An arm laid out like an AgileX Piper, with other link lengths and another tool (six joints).
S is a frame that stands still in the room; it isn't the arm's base.
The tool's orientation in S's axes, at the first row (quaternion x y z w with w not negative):
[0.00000, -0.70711, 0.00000, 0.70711]
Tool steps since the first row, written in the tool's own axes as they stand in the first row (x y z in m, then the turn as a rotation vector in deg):
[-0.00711, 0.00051, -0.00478, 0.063, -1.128, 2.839]
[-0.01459, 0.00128, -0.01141, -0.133, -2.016, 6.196]
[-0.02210, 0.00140, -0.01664, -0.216, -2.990, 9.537]
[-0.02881, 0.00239, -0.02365, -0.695, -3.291, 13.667]
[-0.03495, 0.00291, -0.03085, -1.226, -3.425, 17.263]
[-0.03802, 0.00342, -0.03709, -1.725, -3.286, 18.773]
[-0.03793, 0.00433, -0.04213, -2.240, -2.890, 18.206]
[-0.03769, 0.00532, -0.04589, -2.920, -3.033, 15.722]
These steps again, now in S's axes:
[0.00478, 0.00051, -0.00711, -2.839, -1.128, 0.063]
[0.01141, 0.00128, -0.01459, -6.196, -2.016, -0.133]
[0.01664, 0.00140, -0.02210, -9.537, -2.990, -0.216]
[0.02365, 0.00239, -0.02881, -13.667, -3.291, -0.695]
[0.03085, 0.00291, -0.03495, -17.263, -3.425, -1.226]
[0.03709, 0.00342, -0.03802, -18.773, -3.286, -1.725]
[0.04213, 0.00433, -0.03793, -18.206, -2.890, -2.240]
[0.04589, 0.00532, -0.03769, -15.722, -3.033, -2.920]

